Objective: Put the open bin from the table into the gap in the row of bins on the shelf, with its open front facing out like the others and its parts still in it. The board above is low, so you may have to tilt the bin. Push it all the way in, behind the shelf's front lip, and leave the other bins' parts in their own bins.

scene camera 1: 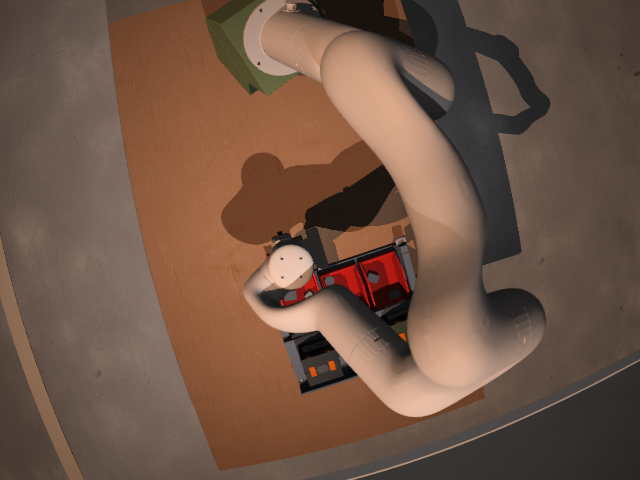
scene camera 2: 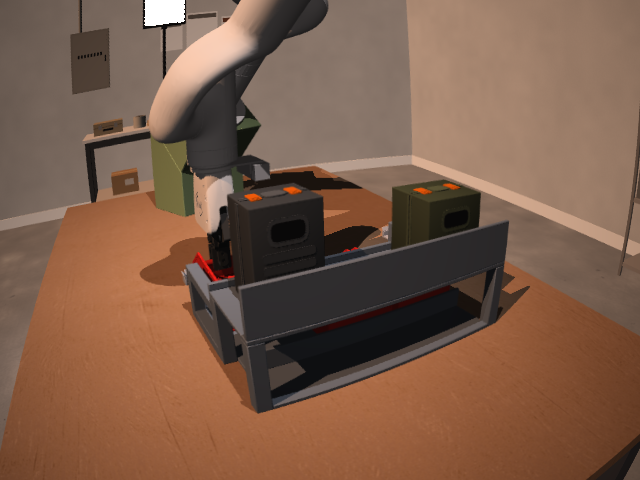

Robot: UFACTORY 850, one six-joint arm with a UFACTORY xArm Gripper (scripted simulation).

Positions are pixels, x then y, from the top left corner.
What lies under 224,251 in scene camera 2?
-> My gripper.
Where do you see a grey shelf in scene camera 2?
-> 352,283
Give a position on an olive box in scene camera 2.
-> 424,211
